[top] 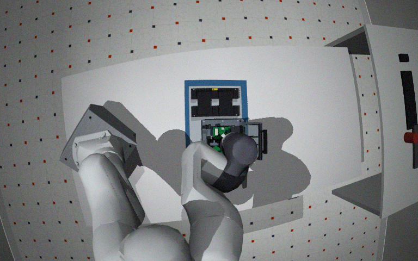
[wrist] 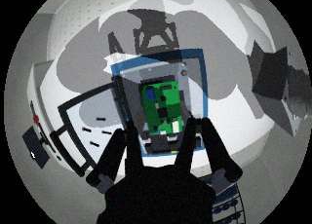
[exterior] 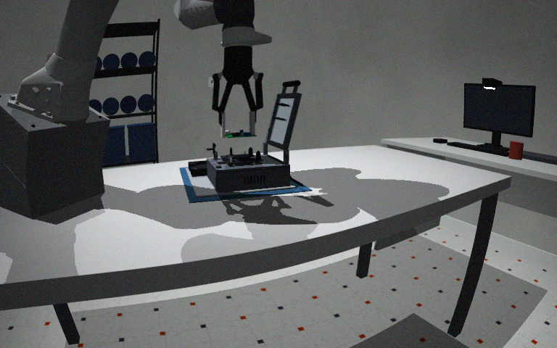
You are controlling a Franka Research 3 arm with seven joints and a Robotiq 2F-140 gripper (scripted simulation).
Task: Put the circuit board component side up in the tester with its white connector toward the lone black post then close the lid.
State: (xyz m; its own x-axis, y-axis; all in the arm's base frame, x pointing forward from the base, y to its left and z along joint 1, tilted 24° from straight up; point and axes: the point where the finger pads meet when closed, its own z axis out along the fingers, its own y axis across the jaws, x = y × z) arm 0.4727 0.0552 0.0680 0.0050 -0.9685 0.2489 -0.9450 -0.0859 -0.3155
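My hand is 2 cm above the green circuit board. Round my hand: see-through lid: 13 cm ahead, 3 cm above.
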